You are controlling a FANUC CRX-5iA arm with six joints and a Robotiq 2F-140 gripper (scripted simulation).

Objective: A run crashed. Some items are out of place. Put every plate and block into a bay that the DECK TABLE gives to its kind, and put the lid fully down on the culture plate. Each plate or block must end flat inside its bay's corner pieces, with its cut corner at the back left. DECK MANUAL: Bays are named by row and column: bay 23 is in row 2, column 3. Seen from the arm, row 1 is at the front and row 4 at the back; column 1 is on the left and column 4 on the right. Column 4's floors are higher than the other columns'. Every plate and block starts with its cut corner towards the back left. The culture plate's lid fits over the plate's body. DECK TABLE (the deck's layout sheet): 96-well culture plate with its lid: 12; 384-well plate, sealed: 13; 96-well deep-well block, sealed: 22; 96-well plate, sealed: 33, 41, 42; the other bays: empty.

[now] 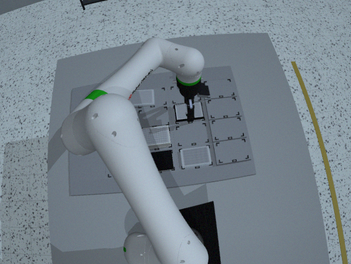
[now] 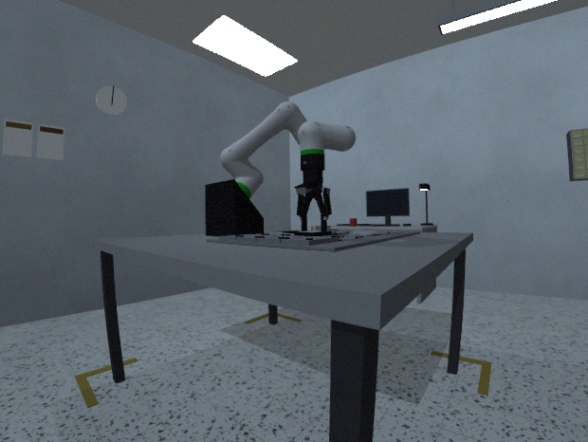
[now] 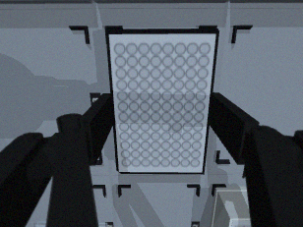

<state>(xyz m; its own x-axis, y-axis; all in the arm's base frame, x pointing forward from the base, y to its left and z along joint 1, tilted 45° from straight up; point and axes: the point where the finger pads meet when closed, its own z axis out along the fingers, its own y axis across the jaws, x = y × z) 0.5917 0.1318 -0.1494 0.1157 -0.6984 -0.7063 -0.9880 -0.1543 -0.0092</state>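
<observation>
Right now the 96-well plate is 230 mm to the left of my hand, 80 mm ahead of it and 30 mm below it. Round my hand: black lid 230 mm behind, 140 mm to the left, 30 mm below; deep-well block 150 mm to the left, 130 mm behind, 20 mm below; dark-sided plate 20 mm below.
</observation>
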